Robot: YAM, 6 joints.
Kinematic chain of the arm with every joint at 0, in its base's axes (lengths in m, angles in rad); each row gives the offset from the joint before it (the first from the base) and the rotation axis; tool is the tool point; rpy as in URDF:
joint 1: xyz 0 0 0.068 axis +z
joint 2: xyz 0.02 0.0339 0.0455 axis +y
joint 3: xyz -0.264 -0.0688 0 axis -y
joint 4: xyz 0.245 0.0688 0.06 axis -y
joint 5: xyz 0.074 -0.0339 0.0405 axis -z
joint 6: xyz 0.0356 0 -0.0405 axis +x
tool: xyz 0 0 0 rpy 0 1.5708 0
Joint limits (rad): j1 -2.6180..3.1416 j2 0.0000..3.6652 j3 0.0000..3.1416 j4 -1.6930..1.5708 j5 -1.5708..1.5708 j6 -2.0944..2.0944
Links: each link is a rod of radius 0.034 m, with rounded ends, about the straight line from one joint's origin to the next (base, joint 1, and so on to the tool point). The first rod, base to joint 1, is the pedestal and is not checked.
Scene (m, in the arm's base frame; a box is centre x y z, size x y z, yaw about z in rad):
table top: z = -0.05
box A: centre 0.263 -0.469 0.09 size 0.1 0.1 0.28 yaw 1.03
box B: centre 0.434 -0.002 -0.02 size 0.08 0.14 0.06 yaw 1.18
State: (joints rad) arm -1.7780 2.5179 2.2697 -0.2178 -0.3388 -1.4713
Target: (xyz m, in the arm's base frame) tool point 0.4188 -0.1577 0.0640
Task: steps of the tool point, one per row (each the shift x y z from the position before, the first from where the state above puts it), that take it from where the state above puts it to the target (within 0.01 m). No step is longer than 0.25 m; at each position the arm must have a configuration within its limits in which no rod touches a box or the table.
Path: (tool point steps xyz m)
1: 0.1450 0.0177 0.1112
2: 0.1225 0.0734 0.1046
3: 0.0777 0.1137 0.0936
4: 0.0197 0.1303 0.0782
5: 0.1269 -0.0358 -0.1750
6: 0.0583 0.0366 -0.1953
7: -0.0230 0.0790 -0.1706

